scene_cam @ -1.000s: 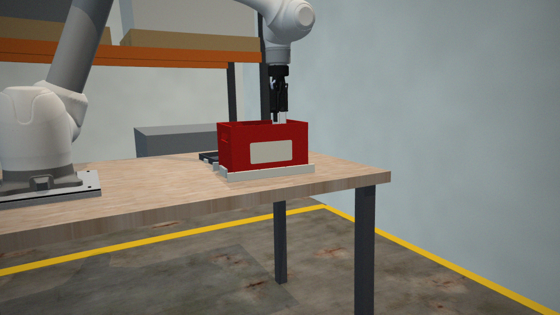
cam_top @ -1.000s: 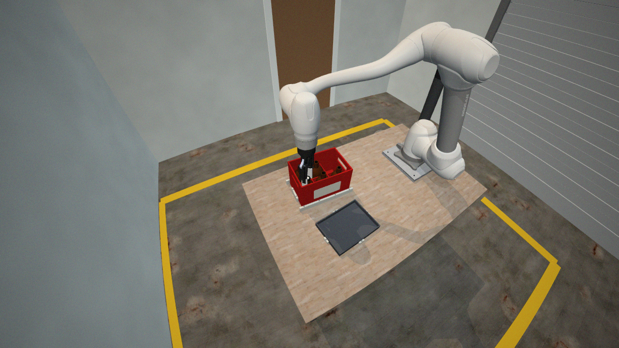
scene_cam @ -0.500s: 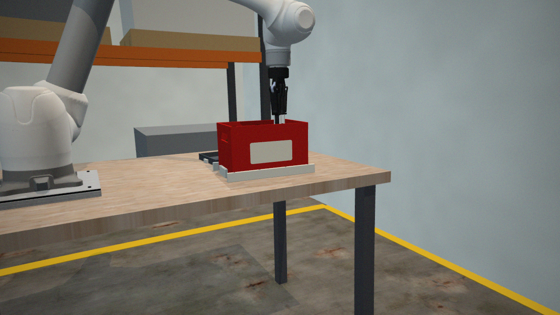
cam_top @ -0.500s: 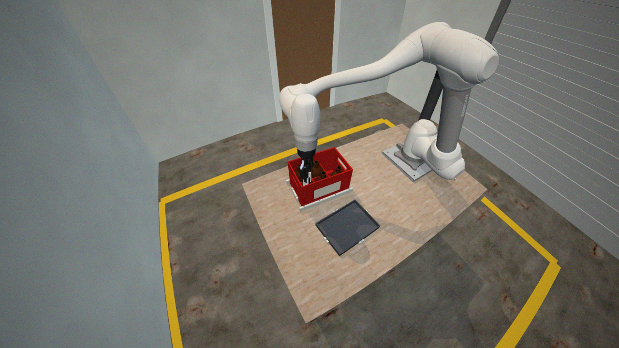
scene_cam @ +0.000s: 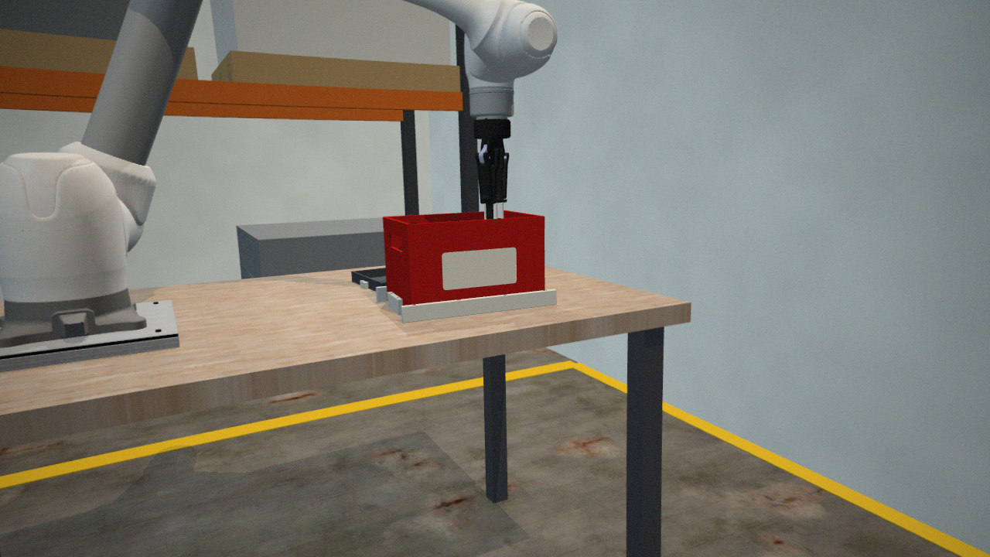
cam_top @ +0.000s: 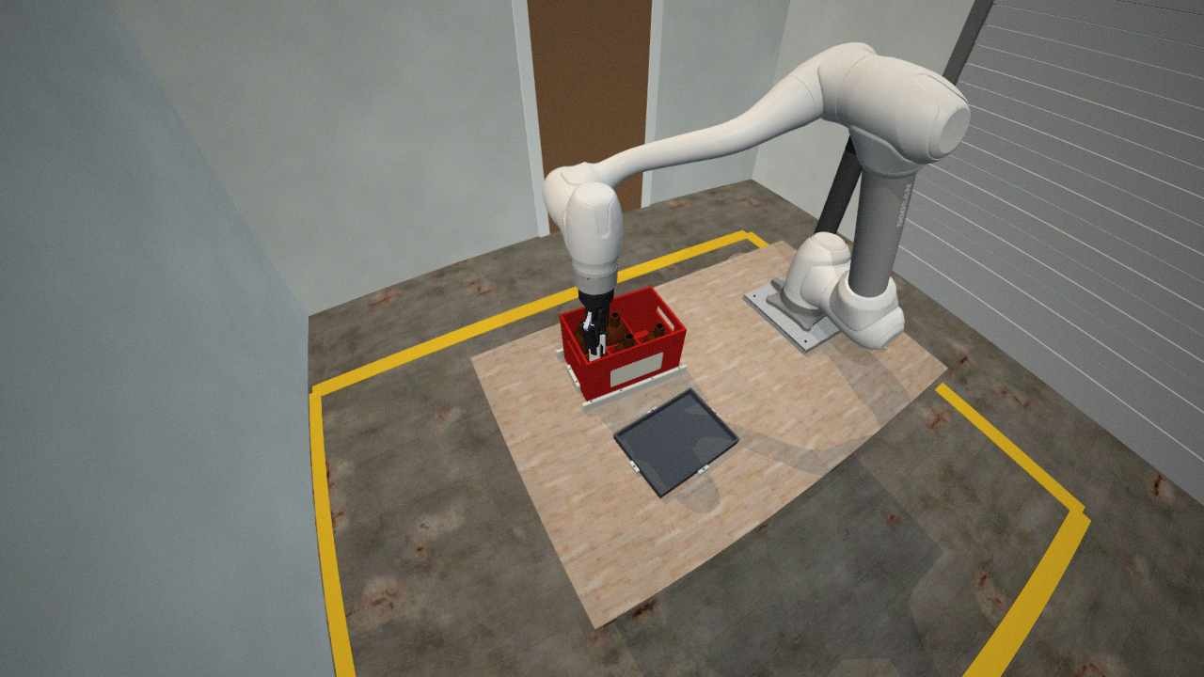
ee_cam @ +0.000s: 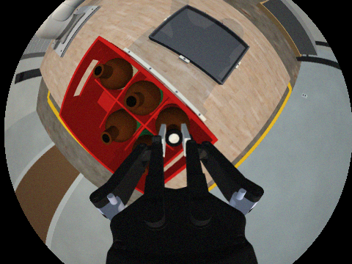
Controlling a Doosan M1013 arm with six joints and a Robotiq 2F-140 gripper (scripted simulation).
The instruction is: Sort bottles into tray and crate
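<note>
Now: the brown capped bottle 7 cm below my hand. Also, from my hand: dark grey tray 25 cm to the left, 15 cm below, 6 cm behind; then crate 9 cm behind, 8 cm below, 3 cm to the right.
</note>
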